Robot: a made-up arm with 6 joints. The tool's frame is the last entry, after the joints. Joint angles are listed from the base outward.
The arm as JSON. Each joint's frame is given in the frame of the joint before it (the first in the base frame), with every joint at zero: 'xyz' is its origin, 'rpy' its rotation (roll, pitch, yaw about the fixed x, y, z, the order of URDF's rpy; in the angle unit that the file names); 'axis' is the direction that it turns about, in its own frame. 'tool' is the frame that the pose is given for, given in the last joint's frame.
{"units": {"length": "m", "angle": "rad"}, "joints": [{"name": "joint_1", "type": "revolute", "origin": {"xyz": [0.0, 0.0, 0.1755], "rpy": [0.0, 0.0, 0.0]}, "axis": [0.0, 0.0, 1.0]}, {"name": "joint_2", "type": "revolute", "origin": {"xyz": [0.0, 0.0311, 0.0], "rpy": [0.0, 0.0, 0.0]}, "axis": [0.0, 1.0, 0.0]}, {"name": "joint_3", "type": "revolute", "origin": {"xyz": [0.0, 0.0, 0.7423], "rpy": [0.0, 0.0, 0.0]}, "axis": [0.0, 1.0, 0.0]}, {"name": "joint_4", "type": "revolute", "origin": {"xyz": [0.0, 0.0, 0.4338], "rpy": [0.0, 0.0, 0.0]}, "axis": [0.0, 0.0, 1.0]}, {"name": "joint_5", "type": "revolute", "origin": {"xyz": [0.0, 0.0, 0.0], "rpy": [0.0, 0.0, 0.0]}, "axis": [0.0, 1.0, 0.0]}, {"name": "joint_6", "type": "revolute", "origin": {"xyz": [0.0, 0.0, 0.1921], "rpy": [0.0, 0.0, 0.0]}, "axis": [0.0, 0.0, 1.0]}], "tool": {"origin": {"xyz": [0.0, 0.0, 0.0], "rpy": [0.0, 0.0, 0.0]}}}
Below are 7 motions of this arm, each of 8 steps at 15 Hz.
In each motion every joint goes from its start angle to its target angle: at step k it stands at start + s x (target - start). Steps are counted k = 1, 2, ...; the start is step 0. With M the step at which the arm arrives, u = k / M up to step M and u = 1 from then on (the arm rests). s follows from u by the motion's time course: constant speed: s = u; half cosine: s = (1 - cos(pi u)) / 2; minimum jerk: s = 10 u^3 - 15 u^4 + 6 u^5.
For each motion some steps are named. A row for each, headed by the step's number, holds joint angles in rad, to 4 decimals.
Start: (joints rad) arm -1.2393 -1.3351 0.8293 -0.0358 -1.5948 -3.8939
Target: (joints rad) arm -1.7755 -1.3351 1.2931 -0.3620 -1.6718 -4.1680
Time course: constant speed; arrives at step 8
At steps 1, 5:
1: -1.3063 -1.3351 0.8873 -0.0766 -1.6044 -3.9282
5: -1.5744 -1.3351 1.1192 -0.2397 -1.6429 -4.0652

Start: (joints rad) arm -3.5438 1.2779 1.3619 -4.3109 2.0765 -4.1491
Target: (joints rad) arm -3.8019 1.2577 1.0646 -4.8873 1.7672 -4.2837
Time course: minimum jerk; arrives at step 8
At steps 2, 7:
2: -3.5705 1.2758 1.3311 -4.3706 2.0445 -4.1630
7: -3.7978 1.2580 1.0694 -4.8780 1.7722 -4.2815

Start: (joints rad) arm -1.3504 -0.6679 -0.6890 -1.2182 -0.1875 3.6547
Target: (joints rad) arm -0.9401 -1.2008 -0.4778 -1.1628 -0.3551 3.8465
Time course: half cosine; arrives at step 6
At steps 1, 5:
1: -1.3229 -0.7036 -0.6749 -1.2145 -0.1987 3.6675
5: -0.9676 -1.1651 -0.4919 -1.1665 -0.3439 3.8337

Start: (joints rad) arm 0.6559 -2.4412 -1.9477 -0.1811 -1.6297 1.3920
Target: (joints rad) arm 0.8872 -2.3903 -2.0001 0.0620 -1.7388 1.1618
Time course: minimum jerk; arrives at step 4
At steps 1, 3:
1: 0.6798 -2.4359 -1.9531 -0.1559 -1.6410 1.3682
3: 0.8633 -2.3956 -1.9947 0.0368 -1.7275 1.1856

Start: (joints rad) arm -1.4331 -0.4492 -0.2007 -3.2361 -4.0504 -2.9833
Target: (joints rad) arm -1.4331 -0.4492 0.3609 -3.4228 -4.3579 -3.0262
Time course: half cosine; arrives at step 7
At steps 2, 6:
2: -1.4331 -0.4492 -0.0950 -3.2712 -4.1083 -2.9914
6: -1.4331 -0.4492 0.3331 -3.4136 -4.3427 -3.0241

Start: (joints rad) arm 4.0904 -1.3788 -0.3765 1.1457 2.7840 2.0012
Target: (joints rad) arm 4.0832 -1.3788 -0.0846 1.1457 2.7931 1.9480
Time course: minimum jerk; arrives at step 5
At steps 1, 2, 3, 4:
1: 4.0900 -1.3788 -0.3596 1.1457 2.7845 1.9981
2: 4.0881 -1.3788 -0.2838 1.1457 2.7869 1.9843
3: 4.0855 -1.3788 -0.1773 1.1457 2.7902 1.9649
4: 4.0836 -1.3788 -0.1015 1.1457 2.7926 1.9511

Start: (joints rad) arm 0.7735 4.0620 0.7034 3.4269 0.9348 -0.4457
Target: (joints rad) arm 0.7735 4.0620 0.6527 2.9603 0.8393 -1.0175
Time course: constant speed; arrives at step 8
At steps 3, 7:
3: 0.7735 4.0620 0.6844 3.2519 0.8990 -0.6601
7: 0.7735 4.0620 0.6590 3.0186 0.8512 -0.9460

